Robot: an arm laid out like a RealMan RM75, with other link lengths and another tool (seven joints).
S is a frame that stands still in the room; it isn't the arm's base.
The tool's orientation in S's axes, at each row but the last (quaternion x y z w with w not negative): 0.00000, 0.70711, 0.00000, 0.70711; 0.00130, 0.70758, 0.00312, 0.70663; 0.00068, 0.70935, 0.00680, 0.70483; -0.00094, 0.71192, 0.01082, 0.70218; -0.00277, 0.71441, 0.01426, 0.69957; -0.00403, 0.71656, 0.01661, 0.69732; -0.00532, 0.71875, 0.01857, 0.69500; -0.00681, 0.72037, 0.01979, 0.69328
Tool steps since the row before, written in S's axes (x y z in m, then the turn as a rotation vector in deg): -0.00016, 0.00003, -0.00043, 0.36, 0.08, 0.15; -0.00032, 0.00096, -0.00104, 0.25, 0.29, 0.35; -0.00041, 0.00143, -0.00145, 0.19, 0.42, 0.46; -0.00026, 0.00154, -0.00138, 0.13, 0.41, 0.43; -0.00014, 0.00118, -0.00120, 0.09, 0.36, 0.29; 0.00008, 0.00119, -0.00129, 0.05, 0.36, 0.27; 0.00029, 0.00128, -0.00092, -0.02, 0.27, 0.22; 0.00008, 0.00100, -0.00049, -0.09, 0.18, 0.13
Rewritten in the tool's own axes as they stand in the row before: 0.00043, 0.00003, -0.00016, -0.15, 0.08, 0.36; 0.00105, 0.00095, -0.00032, -0.35, 0.29, 0.25; 0.00147, 0.00142, -0.00039, -0.46, 0.42, 0.19; 0.00140, 0.00152, -0.00022, -0.43, 0.41, 0.13; 0.00122, 0.00116, -0.00009, -0.29, 0.36, 0.09; 0.00131, 0.00116, 0.00015, -0.26, 0.36, 0.05; 0.00093, 0.00125, 0.00036, -0.21, 0.27, -0.02; 0.00050, 0.00099, 0.00014, -0.12, 0.19, -0.09
